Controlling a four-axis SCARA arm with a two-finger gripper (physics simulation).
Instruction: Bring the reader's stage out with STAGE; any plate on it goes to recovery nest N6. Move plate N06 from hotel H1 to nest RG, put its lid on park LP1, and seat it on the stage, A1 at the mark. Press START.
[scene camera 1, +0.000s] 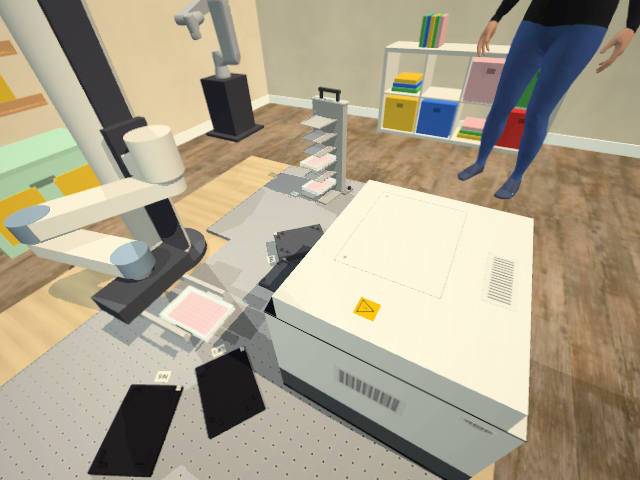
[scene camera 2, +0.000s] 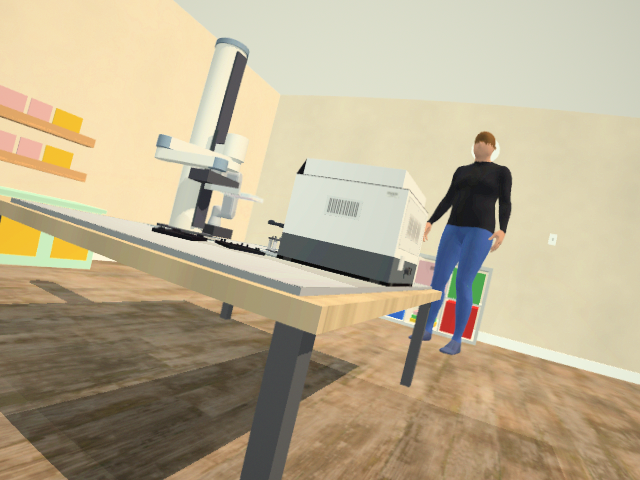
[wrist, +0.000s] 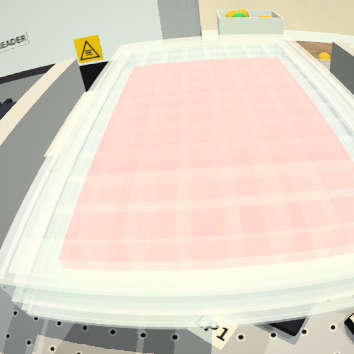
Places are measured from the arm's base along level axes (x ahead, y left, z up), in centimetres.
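Where they show: gripper, between the fingertips: (scene camera 1: 206, 315) (scene camera 2: 248, 195) (wrist: 208, 63).
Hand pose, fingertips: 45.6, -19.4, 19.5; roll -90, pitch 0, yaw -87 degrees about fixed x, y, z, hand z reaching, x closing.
Observation:
Things, the pixels of their top centre, and the offset from my fingertips, as dx, dy, dz. "spot": a spot on its surface instead.
- pink-welled plate, centre of its top: (wrist: 215, 84) (scene camera 1: 196, 309) -2.8, -0.2, +0.3
- black nest N6, centre of its top: (scene camera 1: 137, 424) (scene camera 2: 182, 230) -5.7, -20.4, -16.4
- black park LP1, centre of its top: (wrist: 276, 222) (scene camera 1: 227, 385) (scene camera 2: 240, 243) +5.3, -5.5, -16.2
- reader, centre of its top: (scene camera 1: 416, 252) (scene camera 2: 370, 179) +34.6, +20.4, +15.8
- dark nest, centre of its top: (scene camera 1: 300, 237) -3.7, +40.4, -11.2
- dark part, a spot on its surface: (scene camera 1: 276, 274) spot: +2.1, +20.1, -6.3
My gripper (scene camera 1: 197, 312) (wrist: 208, 64) is shut on a pink-welled plate (scene camera 1: 204, 310) (scene camera 2: 250, 196) (wrist: 215, 165), level and raised above the table. No plate name is readable. The black nest N6 (scene camera 1: 136, 431) lies at the front left in scene camera 1, beside its label. The black park LP1 (scene camera 1: 230, 395) lies to its right; its label (scene camera 1: 218, 350) (wrist: 215, 332) shows below the held plate in the wrist view. The reader (scene camera 1: 413, 258) (scene camera 2: 351, 206) (wrist: 120, 22) stands right of the plate. A hotel rack (scene camera 1: 338, 139) holds two pink plates. Stage and buttons cannot be made out clearly.
A dark nest (scene camera 1: 298, 240) and another dark part (scene camera 1: 276, 274) lie behind the reader's near left corner. A second arm (scene camera 1: 227, 46) stands on a black pedestal. A person (scene camera 1: 542, 67) (scene camera 2: 480, 196) stands beyond the reader. A grey bin (wrist: 250, 26) holds coloured balls.

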